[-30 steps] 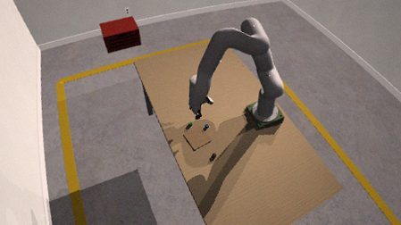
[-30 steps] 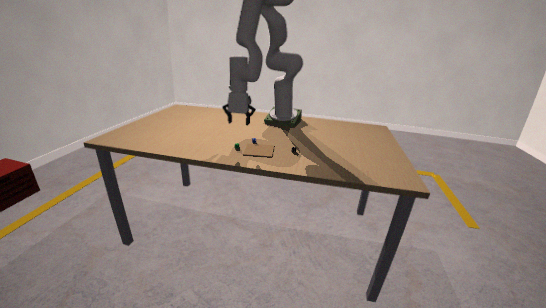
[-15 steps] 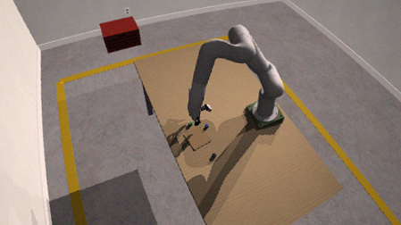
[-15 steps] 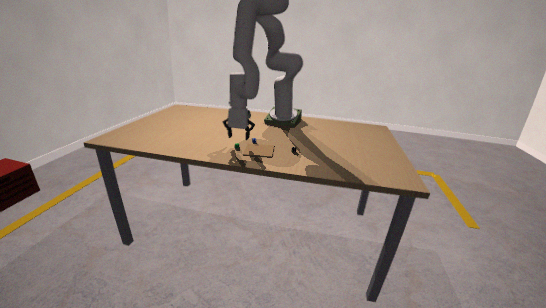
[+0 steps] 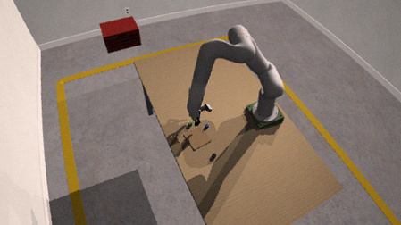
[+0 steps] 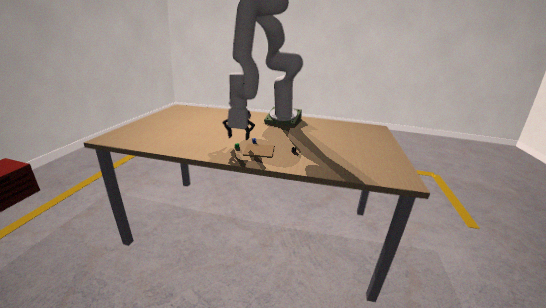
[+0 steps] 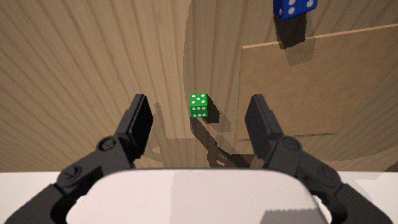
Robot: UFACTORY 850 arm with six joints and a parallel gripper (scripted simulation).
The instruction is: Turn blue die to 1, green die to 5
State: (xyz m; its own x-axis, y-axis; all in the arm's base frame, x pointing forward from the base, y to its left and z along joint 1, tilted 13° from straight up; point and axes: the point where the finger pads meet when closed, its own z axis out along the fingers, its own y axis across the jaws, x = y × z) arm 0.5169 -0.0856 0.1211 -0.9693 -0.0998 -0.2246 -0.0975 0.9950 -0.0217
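My gripper is now 30 mm short of the green die and 40 mm above it. The rest, counted from my hand: mat: 10 mm ahead, 120 mm to the left, 50 mm below; black die: 40 mm behind, 280 mm to the left, 40 mm below; blue die: 80 mm behind, 50 mm to the left, 40 mm below.
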